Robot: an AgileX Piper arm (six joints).
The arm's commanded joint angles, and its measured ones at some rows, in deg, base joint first. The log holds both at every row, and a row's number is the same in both.
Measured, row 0: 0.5 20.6 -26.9 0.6 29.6 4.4
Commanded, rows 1 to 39: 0.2 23.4 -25.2 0.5 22.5 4.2; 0.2 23.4 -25.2 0.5 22.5 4.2; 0.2 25.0 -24.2 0.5 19.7 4.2; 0.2 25.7 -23.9 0.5 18.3 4.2; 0.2 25.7 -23.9 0.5 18.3 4.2; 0.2 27.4 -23.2 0.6 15.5 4.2; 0.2 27.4 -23.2 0.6 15.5 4.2; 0.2 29.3 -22.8 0.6 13.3 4.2; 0.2 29.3 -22.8 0.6 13.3 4.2; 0.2 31.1 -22.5 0.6 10.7 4.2; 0.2 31.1 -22.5 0.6 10.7 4.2; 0.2 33.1 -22.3 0.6 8.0 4.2; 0.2 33.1 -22.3 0.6 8.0 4.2; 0.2 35.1 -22.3 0.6 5.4 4.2; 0.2 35.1 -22.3 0.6 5.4 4.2; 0.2 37.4 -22.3 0.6 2.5 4.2; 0.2 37.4 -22.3 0.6 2.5 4.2; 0.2 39.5 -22.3 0.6 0.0 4.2; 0.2 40.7 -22.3 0.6 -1.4 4.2; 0.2 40.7 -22.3 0.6 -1.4 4.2; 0.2 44.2 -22.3 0.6 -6.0 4.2; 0.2 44.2 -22.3 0.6 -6.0 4.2; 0.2 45.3 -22.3 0.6 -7.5 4.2; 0.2 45.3 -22.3 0.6 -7.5 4.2; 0.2 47.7 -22.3 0.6 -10.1 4.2; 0.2 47.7 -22.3 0.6 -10.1 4.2; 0.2 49.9 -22.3 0.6 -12.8 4.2; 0.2 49.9 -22.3 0.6 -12.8 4.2; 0.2 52.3 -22.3 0.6 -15.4 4.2; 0.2 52.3 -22.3 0.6 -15.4 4.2; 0.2 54.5 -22.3 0.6 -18.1 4.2; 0.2 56.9 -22.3 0.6 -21.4 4.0; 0.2 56.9 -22.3 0.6 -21.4 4.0; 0.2 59.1 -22.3 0.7 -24.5 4.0; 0.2 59.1 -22.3 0.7 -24.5 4.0; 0.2 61.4 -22.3 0.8 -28.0 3.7; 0.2 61.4 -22.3 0.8 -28.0 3.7; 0.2 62.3 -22.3 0.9 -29.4 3.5; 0.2 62.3 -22.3 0.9 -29.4 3.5
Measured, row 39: 0.5 61.5 -22.5 0.7 -26.2 4.2
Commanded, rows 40 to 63: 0.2 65.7 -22.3 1.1 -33.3 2.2; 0.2 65.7 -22.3 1.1 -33.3 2.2; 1.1 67.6 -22.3 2.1 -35.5 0.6; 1.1 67.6 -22.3 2.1 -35.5 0.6; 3.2 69.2 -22.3 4.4 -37.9 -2.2; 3.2 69.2 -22.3 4.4 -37.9 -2.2; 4.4 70.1 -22.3 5.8 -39.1 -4.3; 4.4 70.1 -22.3 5.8 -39.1 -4.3; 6.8 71.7 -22.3 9.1 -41.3 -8.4; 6.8 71.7 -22.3 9.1 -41.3 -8.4; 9.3 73.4 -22.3 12.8 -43.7 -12.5; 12.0 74.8 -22.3 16.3 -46.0 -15.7; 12.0 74.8 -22.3 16.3 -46.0 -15.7; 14.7 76.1 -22.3 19.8 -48.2 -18.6; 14.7 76.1 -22.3 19.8 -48.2 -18.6; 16.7 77.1 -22.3 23.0 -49.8 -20.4; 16.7 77.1 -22.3 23.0 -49.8 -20.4; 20.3 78.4 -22.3 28.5 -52.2 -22.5; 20.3 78.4 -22.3 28.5 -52.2 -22.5; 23.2 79.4 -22.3 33.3 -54.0 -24.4; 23.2 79.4 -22.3 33.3 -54.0 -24.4; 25.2 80.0 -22.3 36.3 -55.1 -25.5; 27.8 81.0 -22.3 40.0 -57.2 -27.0; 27.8 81.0 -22.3 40.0 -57.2 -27.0
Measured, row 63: 24.5 79.9 -22.5 33.7 -53.5 -23.7
